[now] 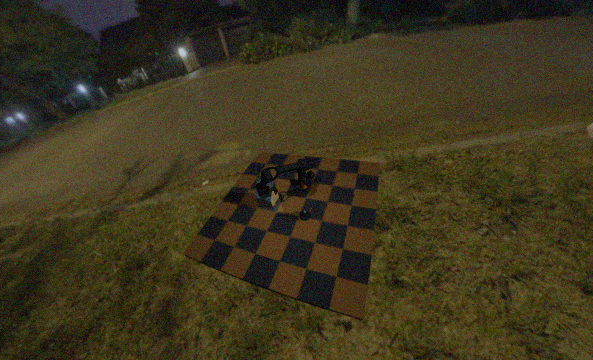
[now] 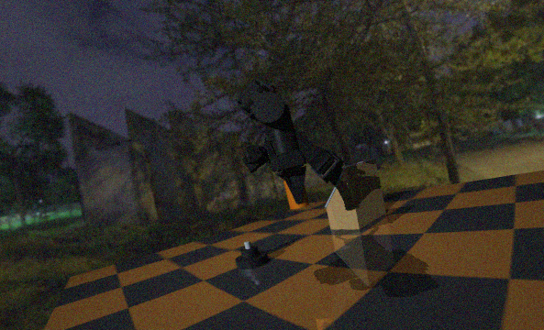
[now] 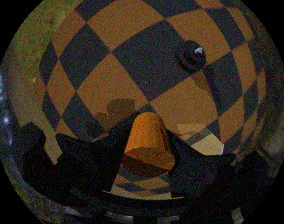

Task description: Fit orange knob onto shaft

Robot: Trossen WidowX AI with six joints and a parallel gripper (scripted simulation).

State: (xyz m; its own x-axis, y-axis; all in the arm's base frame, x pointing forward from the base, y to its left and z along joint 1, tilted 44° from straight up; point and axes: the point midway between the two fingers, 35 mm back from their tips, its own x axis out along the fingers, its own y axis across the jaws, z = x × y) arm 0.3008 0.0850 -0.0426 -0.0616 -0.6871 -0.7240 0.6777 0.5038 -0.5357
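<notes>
Right now my gripper tip is 170 mm to the left of the round pedestal, 110 mm above it and 50 mm short of it. The rest, counted from my gripper tip: orange knob: 30 mm above.
</notes>
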